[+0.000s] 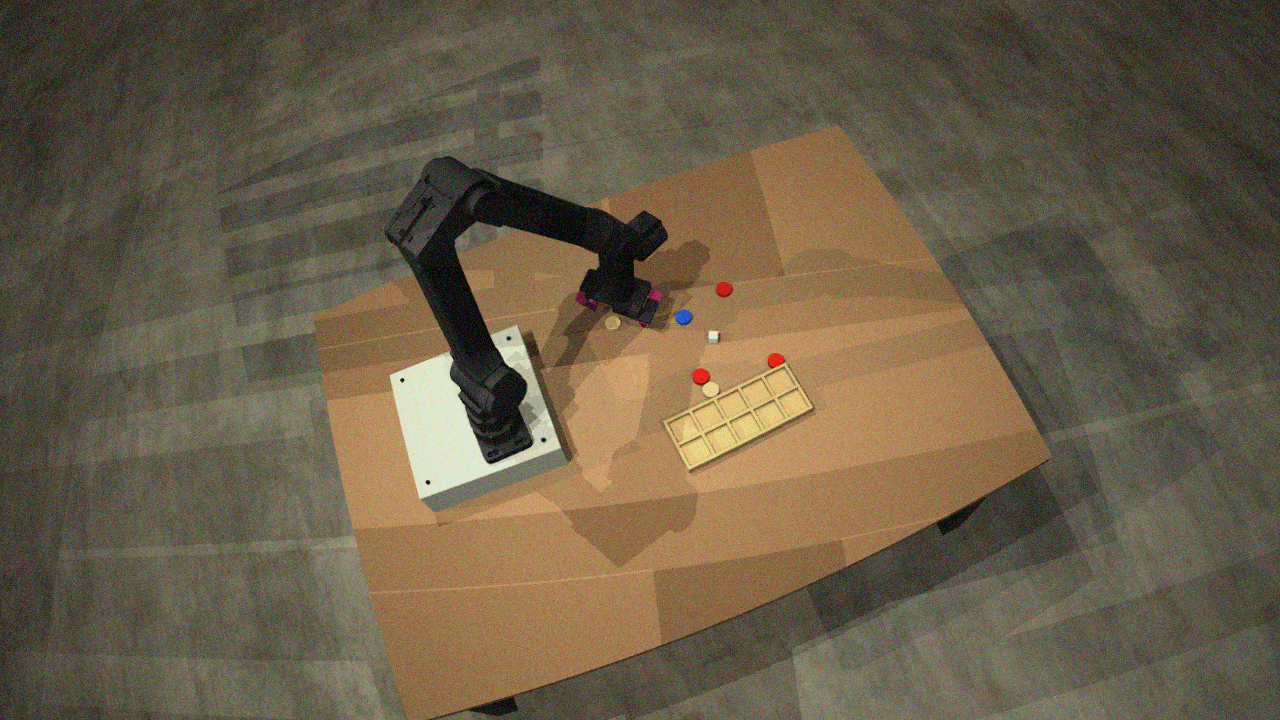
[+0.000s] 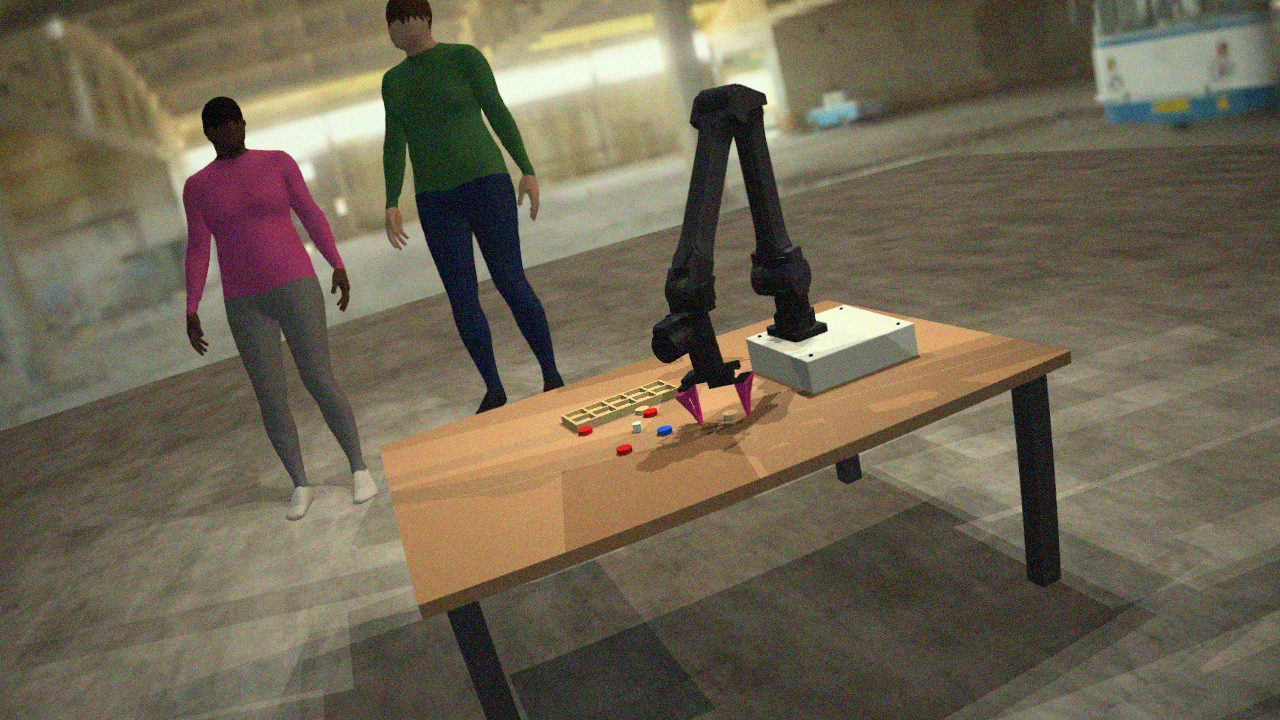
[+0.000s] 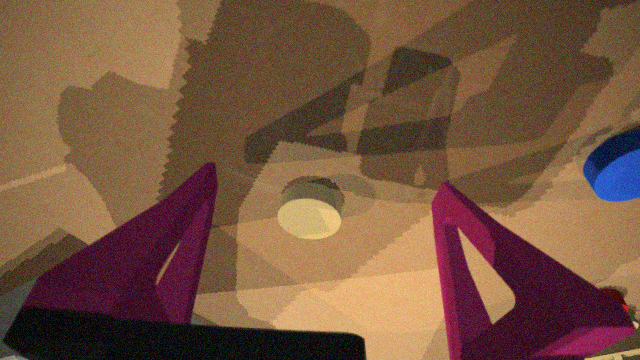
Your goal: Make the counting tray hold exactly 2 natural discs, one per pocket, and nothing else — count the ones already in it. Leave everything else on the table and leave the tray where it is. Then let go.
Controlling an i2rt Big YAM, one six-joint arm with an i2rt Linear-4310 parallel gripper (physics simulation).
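The counting tray [image 1: 751, 439] [image 2: 617, 413], with two rows of pockets, lies on the table; no disc shows in its pockets. One natural disc [image 1: 612, 322] [image 2: 729, 416] [image 3: 310, 218] lies flat on the table. My gripper [image 1: 616, 314] [image 2: 725, 418] [image 3: 330, 183] is open and empty, low over this disc. Its magenta fingers stand on either side of the disc, apart from it. Another natural disc [image 1: 710, 389] [image 2: 640, 411] lies on the table right beside the tray's long edge, outside the pockets; whether it touches the tray is too small to tell.
A red disc [image 1: 700, 376] [image 2: 650, 412] lies against or close to the second natural disc. Another red disc [image 1: 776, 360] [image 2: 585, 430] is by the tray's far corner. A third red disc [image 1: 724, 289] [image 2: 623, 449], a blue disc [image 1: 683, 317] [image 2: 664, 430] [image 3: 617, 172] and a white cube [image 1: 713, 336] [image 2: 636, 427] lie nearby.
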